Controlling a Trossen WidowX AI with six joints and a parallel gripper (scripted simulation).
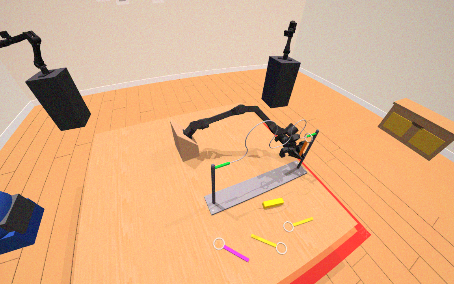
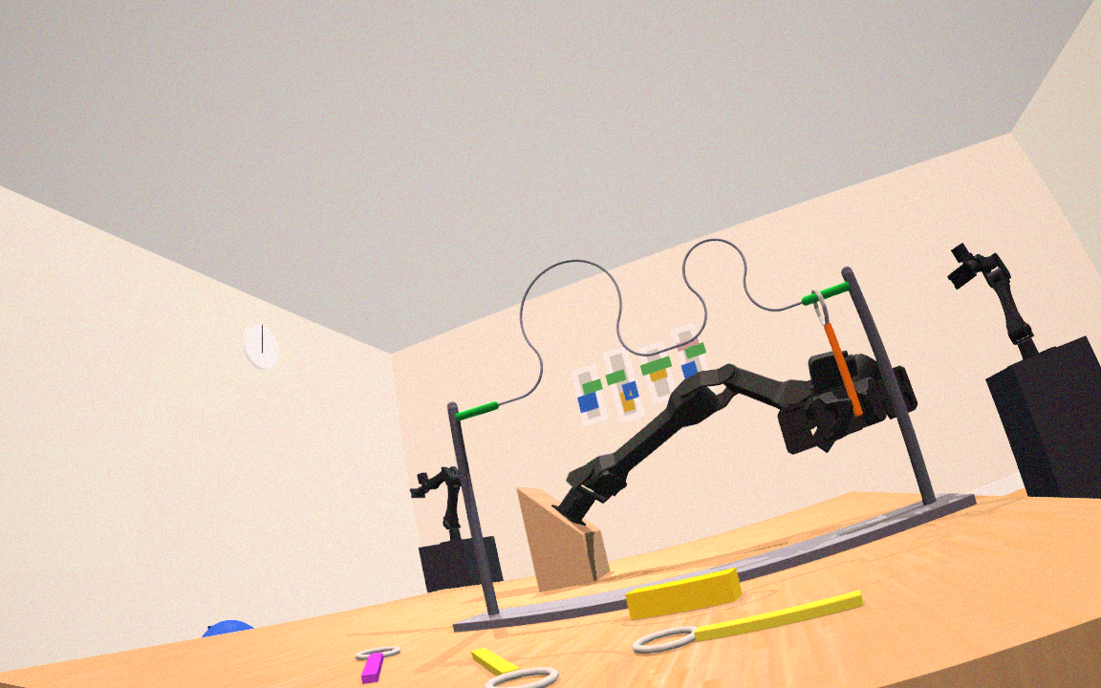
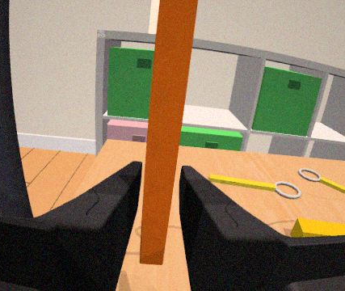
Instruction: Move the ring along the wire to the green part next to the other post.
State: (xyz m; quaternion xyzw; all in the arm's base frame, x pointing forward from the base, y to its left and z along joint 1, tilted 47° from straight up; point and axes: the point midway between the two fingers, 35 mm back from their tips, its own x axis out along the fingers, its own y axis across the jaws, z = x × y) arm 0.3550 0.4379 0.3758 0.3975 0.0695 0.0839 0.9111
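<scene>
The orange-handled ring lies 30 mm behind my gripper tip and 90 mm above it. Round my gripper tip: yellow block 120 mm ahead, 230 mm to the right, 140 mm below; magenta-handled ring 250 mm ahead, 530 mm to the right, 150 mm below; yellow-handled ring 260 mm ahead, 170 mm to the right, 150 mm below.
</scene>
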